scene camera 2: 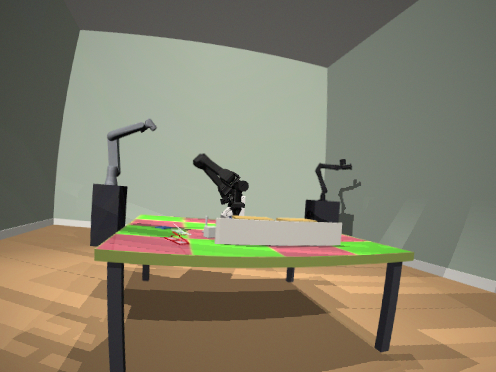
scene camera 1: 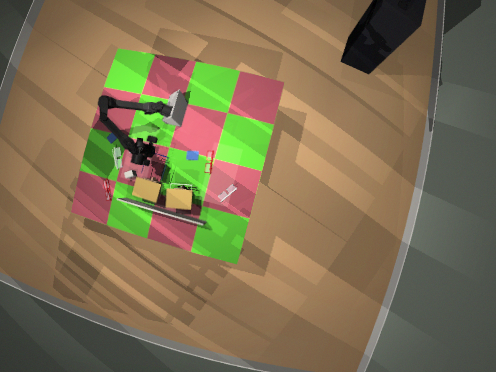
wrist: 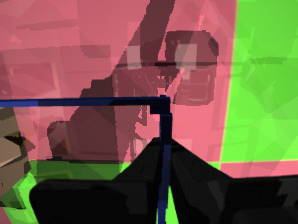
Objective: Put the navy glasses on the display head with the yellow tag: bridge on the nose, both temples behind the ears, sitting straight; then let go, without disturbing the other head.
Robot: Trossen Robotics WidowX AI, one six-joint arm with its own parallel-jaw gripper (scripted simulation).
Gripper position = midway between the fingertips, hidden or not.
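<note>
My gripper [wrist: 161, 143]. Long wall [scene camera 2: 227, 231].
</note>
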